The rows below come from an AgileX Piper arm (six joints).
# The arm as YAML. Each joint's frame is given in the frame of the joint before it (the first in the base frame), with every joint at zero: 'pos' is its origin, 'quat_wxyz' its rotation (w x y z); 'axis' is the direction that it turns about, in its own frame. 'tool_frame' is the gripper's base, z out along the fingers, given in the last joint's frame.
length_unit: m
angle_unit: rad
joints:
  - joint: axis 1
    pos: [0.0, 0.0, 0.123]
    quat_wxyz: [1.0, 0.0, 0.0, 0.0]
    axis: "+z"
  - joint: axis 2
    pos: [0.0, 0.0, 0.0]
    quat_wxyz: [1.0, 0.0, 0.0, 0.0]
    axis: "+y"
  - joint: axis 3
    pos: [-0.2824, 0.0, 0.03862]
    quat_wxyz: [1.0, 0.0, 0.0, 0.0]
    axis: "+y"
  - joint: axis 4
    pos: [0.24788, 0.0, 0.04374]
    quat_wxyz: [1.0, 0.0, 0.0, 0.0]
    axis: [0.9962, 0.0, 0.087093]
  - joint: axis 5
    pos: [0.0, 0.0, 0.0]
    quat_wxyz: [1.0, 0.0, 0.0, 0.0]
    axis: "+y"
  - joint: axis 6
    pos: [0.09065, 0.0, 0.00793]
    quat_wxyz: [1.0, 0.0, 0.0, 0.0]
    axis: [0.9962, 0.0, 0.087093]
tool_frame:
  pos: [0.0, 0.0, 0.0]
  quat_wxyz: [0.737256, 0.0, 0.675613, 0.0]
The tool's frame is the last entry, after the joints.
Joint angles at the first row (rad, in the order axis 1, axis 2, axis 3, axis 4, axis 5, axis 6):
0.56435, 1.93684, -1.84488, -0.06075, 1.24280, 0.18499
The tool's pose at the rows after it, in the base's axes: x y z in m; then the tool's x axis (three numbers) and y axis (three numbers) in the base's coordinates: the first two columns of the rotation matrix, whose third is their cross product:
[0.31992, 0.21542, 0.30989, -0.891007, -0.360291, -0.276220, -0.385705, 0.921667, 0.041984]
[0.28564, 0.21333, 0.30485, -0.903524, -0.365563, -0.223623, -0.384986, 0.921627, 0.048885]
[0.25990, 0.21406, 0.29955, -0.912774, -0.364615, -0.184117, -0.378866, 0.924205, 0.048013]
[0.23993, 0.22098, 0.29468, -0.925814, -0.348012, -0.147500, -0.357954, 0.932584, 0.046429]
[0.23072, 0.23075, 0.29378, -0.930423, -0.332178, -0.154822, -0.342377, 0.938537, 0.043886]
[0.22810, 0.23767, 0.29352, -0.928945, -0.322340, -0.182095, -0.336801, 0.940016, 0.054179]
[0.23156, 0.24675, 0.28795, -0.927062, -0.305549, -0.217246, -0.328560, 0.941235, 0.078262]
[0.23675, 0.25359, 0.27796, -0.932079, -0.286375, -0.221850, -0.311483, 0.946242, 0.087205]
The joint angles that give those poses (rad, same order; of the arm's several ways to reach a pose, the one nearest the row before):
0.59624, 1.82660, -1.69495, -0.01621, 1.24364, 0.20885
0.64372, 1.73399, -1.55161, -0.00927, 1.24484, 0.25553
0.69165, 1.67555, -1.45744, -0.01042, 1.24873, 0.30943
0.74774, 1.65060, -1.40898, -0.01293, 1.26163, 0.38768
0.79308, 1.64981, -1.40405, -0.02874, 1.25304, 0.45351
0.81572, 1.65194, -1.40379, -0.03768, 1.22220, 0.48620
0.82665, 1.67216, -1.40378, -0.03857, 1.15952, 0.51078
0.82883, 1.70374, -1.40378, -0.03857, 1.12011, 0.53333

